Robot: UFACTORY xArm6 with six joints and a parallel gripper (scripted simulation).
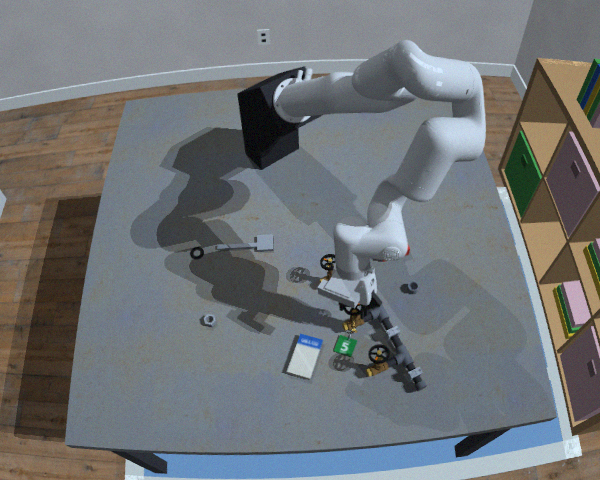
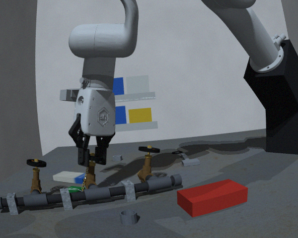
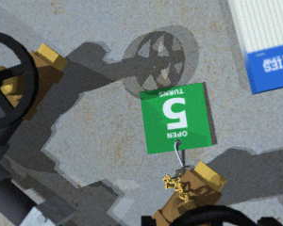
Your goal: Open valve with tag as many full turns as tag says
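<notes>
Right now the green tag is 90 mm below my hand and 60 mm ahead of it. The rest, counted from my hand: notepad (130 mm ahead, 90 mm to the right, 80 mm below); grey flat tool (320 mm to the right, 160 mm behind, 80 mm below); red block (270 mm behind, 70 mm below, 50 mm to the left).
</notes>
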